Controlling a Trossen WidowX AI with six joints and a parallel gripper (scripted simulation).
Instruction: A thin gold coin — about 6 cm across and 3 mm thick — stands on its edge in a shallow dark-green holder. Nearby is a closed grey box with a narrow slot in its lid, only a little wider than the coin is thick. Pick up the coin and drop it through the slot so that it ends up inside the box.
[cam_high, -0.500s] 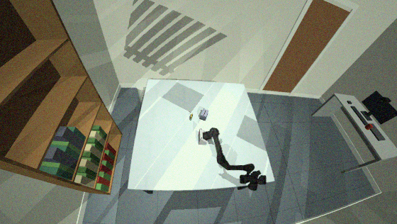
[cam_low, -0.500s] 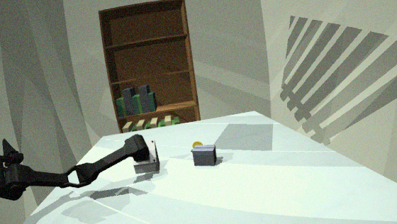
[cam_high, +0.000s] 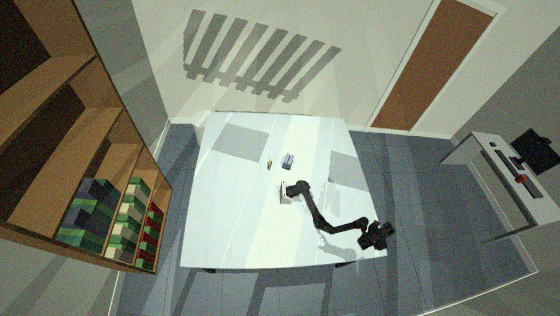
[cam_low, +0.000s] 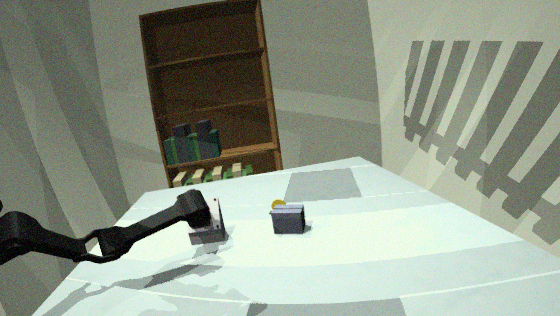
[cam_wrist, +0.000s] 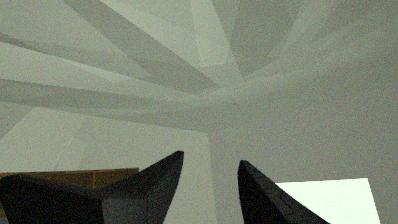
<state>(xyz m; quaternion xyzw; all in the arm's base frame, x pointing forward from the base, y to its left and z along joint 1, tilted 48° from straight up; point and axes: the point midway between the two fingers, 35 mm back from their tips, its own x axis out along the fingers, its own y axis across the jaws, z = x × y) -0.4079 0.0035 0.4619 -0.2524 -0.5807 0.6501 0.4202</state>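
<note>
Now: the gold coin 700 mm ahead of my gripper tip, 430 mm to the left of it and 380 mm below it.
</note>
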